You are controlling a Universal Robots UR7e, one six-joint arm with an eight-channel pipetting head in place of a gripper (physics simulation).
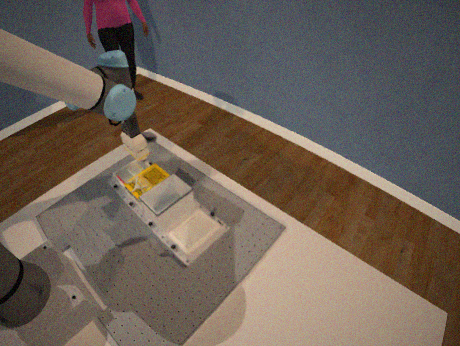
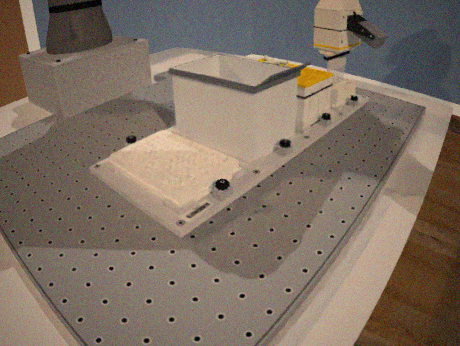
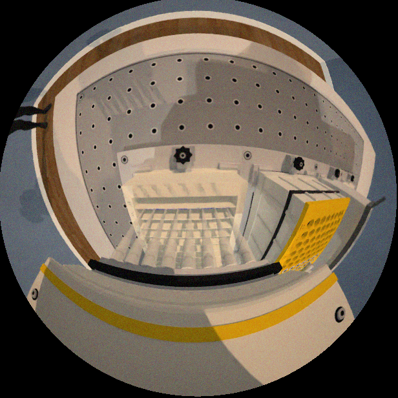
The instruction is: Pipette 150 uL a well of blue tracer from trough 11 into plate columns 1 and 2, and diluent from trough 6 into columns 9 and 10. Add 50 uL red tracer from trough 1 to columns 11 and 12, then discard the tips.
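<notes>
My pipetting head (image 1: pixel 142 156) (image 2: pixel 336 66) (image 3: pixel 185 220) is low over the cream trough block (image 2: pixel 343 93) (image 3: pixel 185 189) at the far end of the deck. Pale tips (image 3: pixel 170 250) are fitted in a row and reach down into the block. Their ends lie close to a thin blue strip (image 3: pixel 192 208) in a trough; whether they touch liquid cannot be told. The white well plate (image 1: pixel 199 230) (image 2: pixel 172 162) lies at the opposite end; its wells are too blurred to read. The open bin (image 1: pixel 167 194) (image 2: pixel 232 112) stands between plate and tip rack. No finger opening can be made out.
The yellow-topped tip rack (image 1: pixel 154 175) (image 2: pixel 316 78) (image 3: pixel 317 232) stands between troughs and bin, with some loose pale tips on top. Black knobs (image 2: pixel 222 184) (image 3: pixel 183 155) line the carrier's edges. The robot base (image 2: pixel 85 75) stands behind. A person (image 1: pixel 117 30) stands beyond the table.
</notes>
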